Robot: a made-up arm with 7 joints.
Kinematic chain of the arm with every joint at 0, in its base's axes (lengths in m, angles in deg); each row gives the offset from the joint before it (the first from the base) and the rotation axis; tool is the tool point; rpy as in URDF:
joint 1: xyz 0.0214 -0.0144 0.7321 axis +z
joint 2: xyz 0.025 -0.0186 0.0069 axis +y
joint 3: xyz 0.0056 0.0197 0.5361 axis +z
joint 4: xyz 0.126 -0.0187 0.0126 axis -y
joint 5: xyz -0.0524 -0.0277 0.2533 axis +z
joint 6: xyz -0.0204 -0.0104 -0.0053 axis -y
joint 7: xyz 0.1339 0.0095 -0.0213 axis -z
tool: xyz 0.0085 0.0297 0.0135 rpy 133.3 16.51 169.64
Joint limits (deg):
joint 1: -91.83..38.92
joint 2: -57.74..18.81
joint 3: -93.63..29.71
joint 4: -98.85..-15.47
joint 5: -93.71..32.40
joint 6: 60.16..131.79
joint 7: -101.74..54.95
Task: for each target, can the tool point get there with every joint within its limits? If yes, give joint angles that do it. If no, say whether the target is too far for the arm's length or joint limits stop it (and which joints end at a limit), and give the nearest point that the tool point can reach.
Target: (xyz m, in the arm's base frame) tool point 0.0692 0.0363 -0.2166
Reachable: no: joint limits stop it (at a limit: joint 1, joint 2, joint 3, joint 4, joint 6) | nearest point -0.4516 0.4513 0.9064 | short by 1.306 m
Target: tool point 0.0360 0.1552 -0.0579
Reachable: no: joint limits stop it (at a limit: joint 1, joint 2, joint 3, joint 4, joint 6) | nearest point -0.4492 0.4548 0.9064 | short by 1.120 m
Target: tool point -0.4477 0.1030 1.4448
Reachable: yes | joints -74.07 -25.30 -76.99 -60.16 -54.80 78.97 -58.17
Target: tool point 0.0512 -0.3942 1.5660
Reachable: yes | joints -33.80 11.08 -73.31 -35.78 -33.03 75.85 -86.31
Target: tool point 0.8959 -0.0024 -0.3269
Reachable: no: too far | nearest point 0.6845 -0.0053 1.0223 | short by 1.366 m
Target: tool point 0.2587 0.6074 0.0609
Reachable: no: joint limits stop it (at a limit: joint 1, joint 2, joint 3, joint 4, joint 6, joint 7) | nearest point 0.3729 0.5382 1.0367 | short by 0.985 m
